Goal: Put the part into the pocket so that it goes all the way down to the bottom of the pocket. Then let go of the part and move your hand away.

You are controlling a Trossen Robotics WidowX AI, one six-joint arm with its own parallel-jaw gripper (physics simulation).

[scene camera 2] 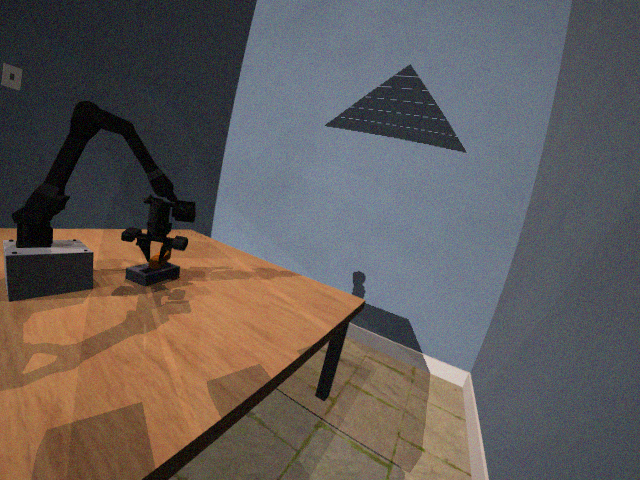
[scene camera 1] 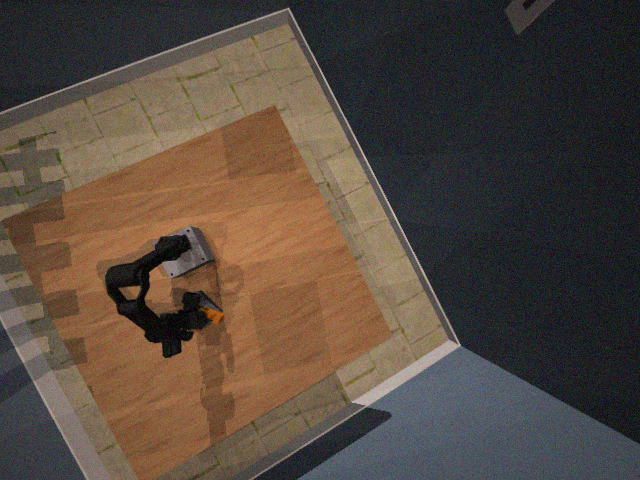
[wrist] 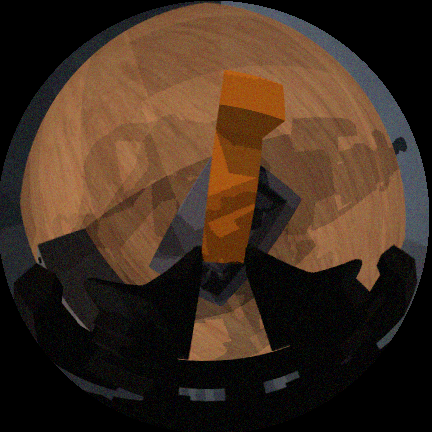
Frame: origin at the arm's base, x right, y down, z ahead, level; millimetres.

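Seen in the pictures: gripper, fingertip midpoint: [scene camera 2: 154, 262] [wrist: 221, 249]; arm's base, link origin: [scene camera 2: 33, 244] [scene camera 1: 181, 244].
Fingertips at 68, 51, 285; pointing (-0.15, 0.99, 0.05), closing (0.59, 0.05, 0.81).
Offsets run from my fingertips to a thing's top centre, as dx, dy, dz. Level surfaces: height alone.
The orange part {-35, -48, +35} [scene camera 1: 215, 315] [scene camera 2: 160, 258] [wrist: 232, 187] is a long bar with a wider block at its far end. My gripper [scene camera 2: 155, 261] [wrist: 221, 249] is shut on its near end. The dark grey pocket block {-3, +17, +4} [scene camera 2: 149, 275] [wrist: 189, 215] lies on the table under the part. In the wrist view the bar crosses over the block and looks turned from the block's long sides. In scene camera 2 the part is at or just over the block's top; whether it touches is unclear. The part and fingers hide much of the pocket, and its dark opening shows on both sides of the bar.
The arm's grey base box [scene camera 1: 196, 251] [scene camera 2: 49, 273] [wrist: 72, 270] stands on the wooden table {dy +53} [scene camera 1: 279, 227] [scene camera 2: 222, 320] [wrist: 100, 90], near the pocket block. Shadows of the arm fall across the table top. The table's edge and a dark leg [scene camera 2: 330, 361] show in scene camera 2.
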